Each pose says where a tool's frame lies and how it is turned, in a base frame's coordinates. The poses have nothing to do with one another.
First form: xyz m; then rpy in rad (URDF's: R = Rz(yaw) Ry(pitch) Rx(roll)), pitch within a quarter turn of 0, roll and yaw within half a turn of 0.
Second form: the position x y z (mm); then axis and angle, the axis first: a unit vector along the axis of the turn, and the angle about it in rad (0 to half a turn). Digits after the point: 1 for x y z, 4 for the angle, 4 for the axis.
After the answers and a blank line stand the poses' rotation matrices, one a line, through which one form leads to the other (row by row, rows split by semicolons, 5 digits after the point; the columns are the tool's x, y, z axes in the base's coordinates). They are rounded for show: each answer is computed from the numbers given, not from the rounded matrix.
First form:
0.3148, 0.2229, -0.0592, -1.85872, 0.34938, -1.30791
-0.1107, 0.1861, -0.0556, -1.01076, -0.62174, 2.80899
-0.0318, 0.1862, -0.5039, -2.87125, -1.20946, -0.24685
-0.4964, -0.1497, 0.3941, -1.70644, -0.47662, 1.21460
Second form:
314.8, 222.9, -59.2, -0.6754, 0.6748, -0.2974, 1.9711
-110.7, 186.1, -55.6, 0.1957, -0.5203, 0.8313, 2.5658
-31.8, 186.2, -503.9, -0.8191, 0.0243, -0.5732, 3.0602
-496.4, -149.7, 394.1, -0.6575, -0.6993, 0.2804, 1.7882

0.24417 -0.35950 0.90063; -0.90730 0.24315 0.34304; -0.34232 -0.90091 -0.26681
-0.76832 -0.63987 0.01582; 0.26540 -0.34098 -0.90183; 0.58245 -0.68869 0.43181
0.34281 0.00677 0.93938; -0.08638 -0.99551 0.03870; 0.93543 -0.09441 -0.34068
0.30985 0.28525 -0.90699; 0.83278 0.37888 0.40365; 0.45878 -0.88039 -0.12016

